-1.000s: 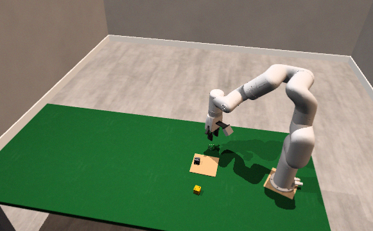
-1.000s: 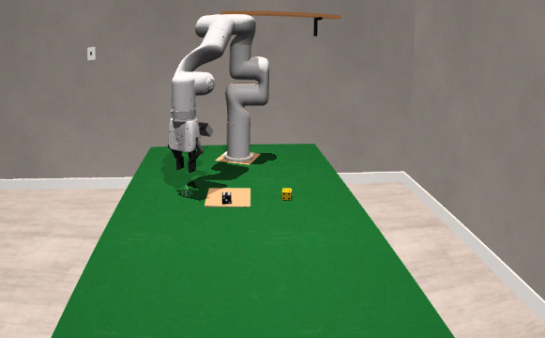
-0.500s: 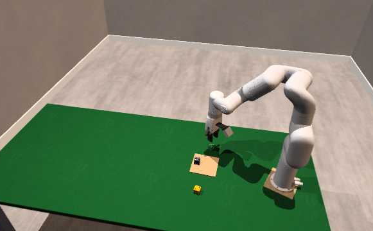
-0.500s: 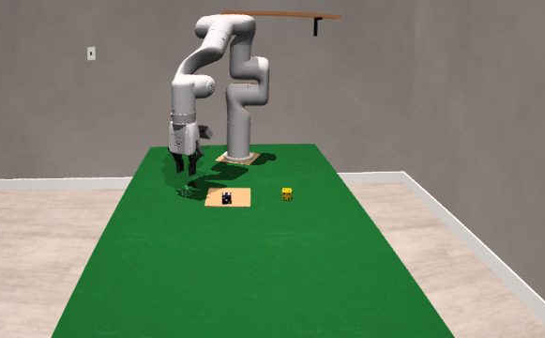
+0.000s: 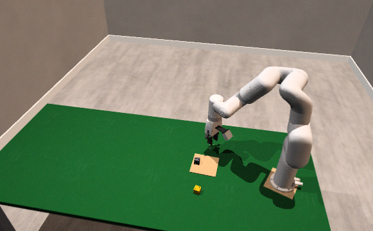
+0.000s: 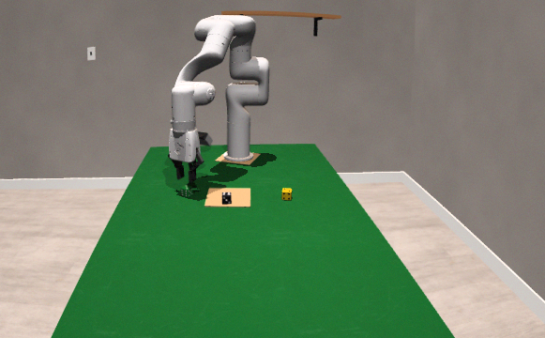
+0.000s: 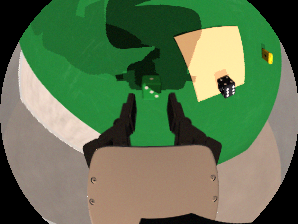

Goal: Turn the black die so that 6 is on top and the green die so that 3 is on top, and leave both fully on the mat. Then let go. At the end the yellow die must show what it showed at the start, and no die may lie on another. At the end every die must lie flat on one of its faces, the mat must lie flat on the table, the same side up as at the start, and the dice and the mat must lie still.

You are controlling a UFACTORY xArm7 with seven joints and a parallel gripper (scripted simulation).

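Right now my hand is 60 mm above the green die. Also, from my hand: tan mat: 20 mm ahead, 140 mm to the left, 70 mm below; yellow die: 30 mm ahead, 320 mm to the left, 60 mm below; black die: 60 mm ahead, 130 mm to the left, 60 mm below.
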